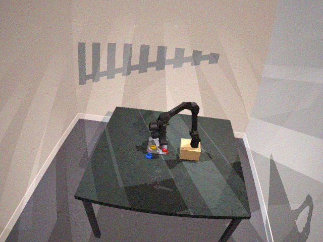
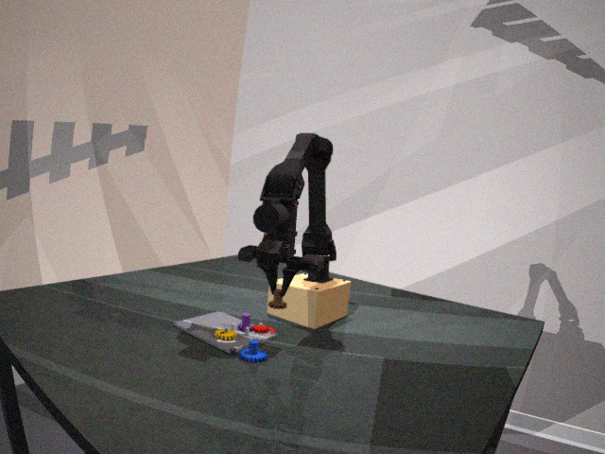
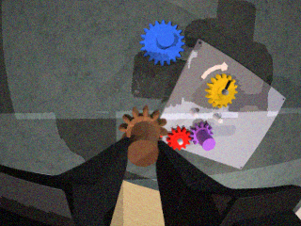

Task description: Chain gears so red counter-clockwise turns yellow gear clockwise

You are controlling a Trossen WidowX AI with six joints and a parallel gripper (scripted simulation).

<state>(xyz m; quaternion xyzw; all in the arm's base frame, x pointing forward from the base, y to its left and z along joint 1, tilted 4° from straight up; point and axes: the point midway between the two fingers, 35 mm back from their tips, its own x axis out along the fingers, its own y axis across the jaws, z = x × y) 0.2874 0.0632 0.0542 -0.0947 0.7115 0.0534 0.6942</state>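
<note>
Now: the purple gear 100 mm to the right of my gripper tip, 100 mm below it and 20 mm behind it. From my gripper tip the other things lie so: blue gear (110 mm below, 90 mm ahead, 10 mm to the left); then red gear (110 mm below, 70 mm to the right, 40 mm behind); then brown gear (10 mm below).
</note>
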